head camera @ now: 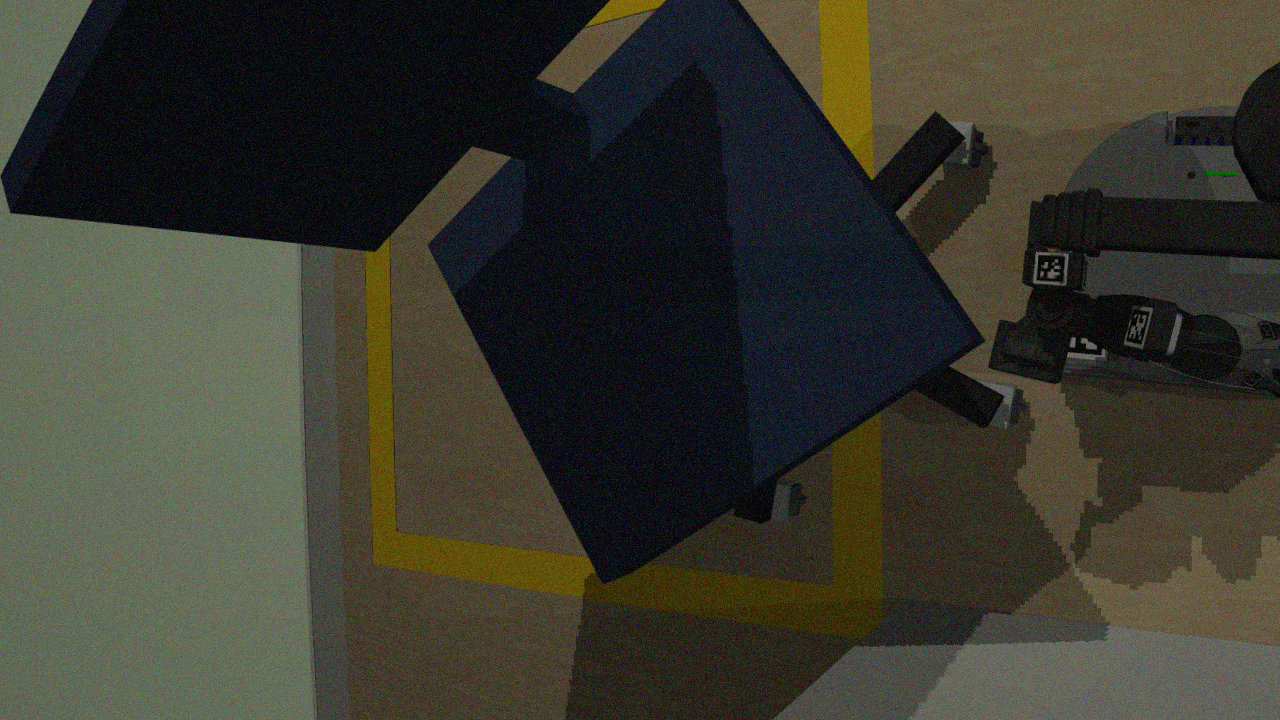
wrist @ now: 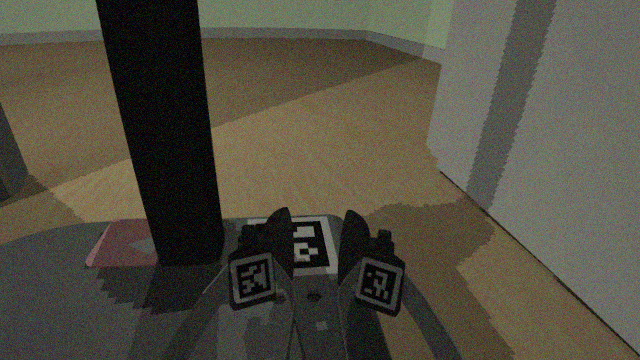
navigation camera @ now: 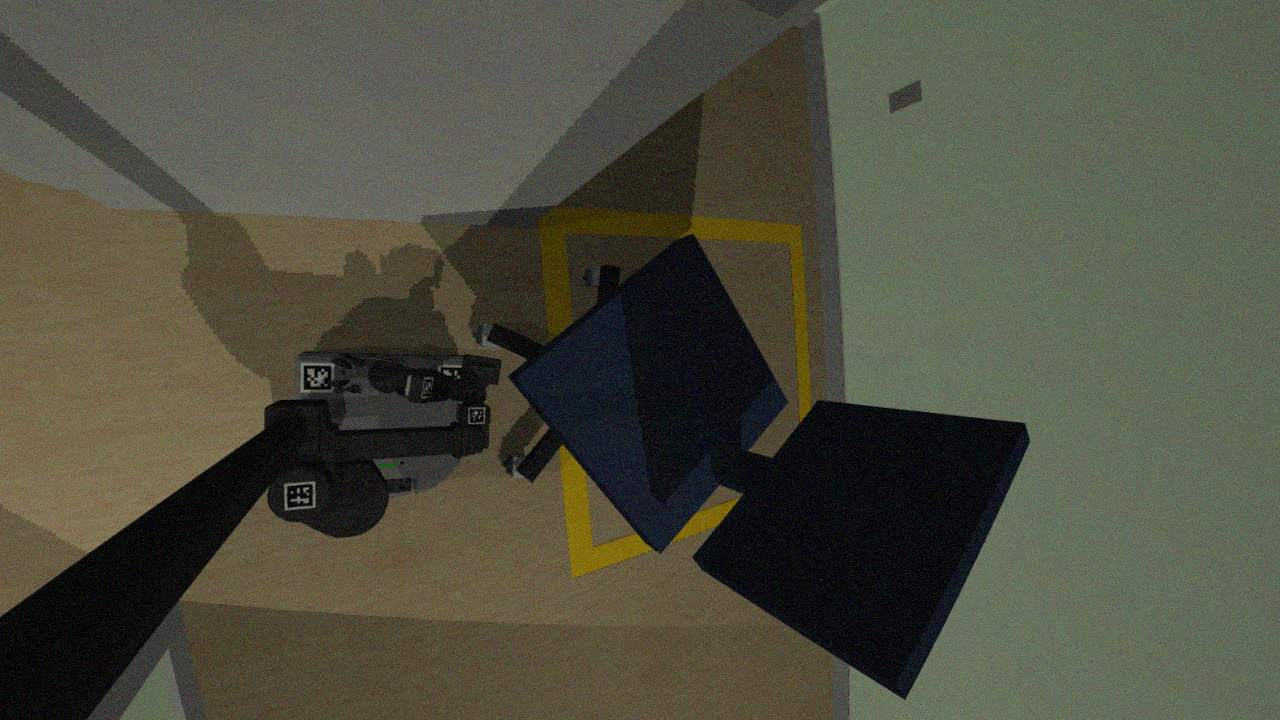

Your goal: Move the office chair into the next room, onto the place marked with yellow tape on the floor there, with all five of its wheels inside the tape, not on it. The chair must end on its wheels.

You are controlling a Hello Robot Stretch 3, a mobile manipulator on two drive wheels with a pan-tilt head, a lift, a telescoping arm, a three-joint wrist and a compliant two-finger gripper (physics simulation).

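Frame: origin at the robot's base, x ahead, y left, z up, level; metres.
Where they show: gripper, between the fingertips: point(navigation camera: 329, 371); robot's base, origin of its link: point(head camera: 1199, 345) point(navigation camera: 387, 373).
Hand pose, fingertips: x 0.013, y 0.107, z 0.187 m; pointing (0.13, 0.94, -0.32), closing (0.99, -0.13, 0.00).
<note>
Each offset is from my fingertips to the top centre of the thing. "spot": to the spot under its first point.
The dark blue office chair @(spot: dx -0.008, dy -0.462, dz +0.283 m) point(head camera: 805, 313) point(navigation camera: 581, 385) stands upright, its seat over the yellow tape outline @(spot: dx +0.248, dy -1.564, dz -0.186 m) point(head camera: 382, 402) point(navigation camera: 798, 313). Two wheels point(head camera: 964, 143) point(head camera: 1006, 404) point(navigation camera: 486, 334) point(navigation camera: 514, 465) lie outside the tape on my side. A third wheel @(dx +0.272, dy -0.645, dz -0.115 m) point(head camera: 785, 501) point(navigation camera: 592, 275) is inside, near that strip. The other two are hidden under the seat and backrest. The backrest point(head camera: 268, 116) point(navigation camera: 868, 528) is toward the green wall. My gripper point(wrist: 316, 233) point(navigation camera: 343, 375) is partly open and empty, folded back over my base, apart from the chair.
The green wall point(head camera: 152, 447) point(navigation camera: 984, 223) runs close beyond the tape. A grey wall point(head camera: 1074, 680) point(navigation camera: 313, 107) point(wrist: 575, 125) runs along one side of my base point(head camera: 1127, 161) point(wrist: 50, 290). My black mast point(wrist: 165, 125) stands beside the gripper. My folded wrist is close to the chair's near wheels.
</note>
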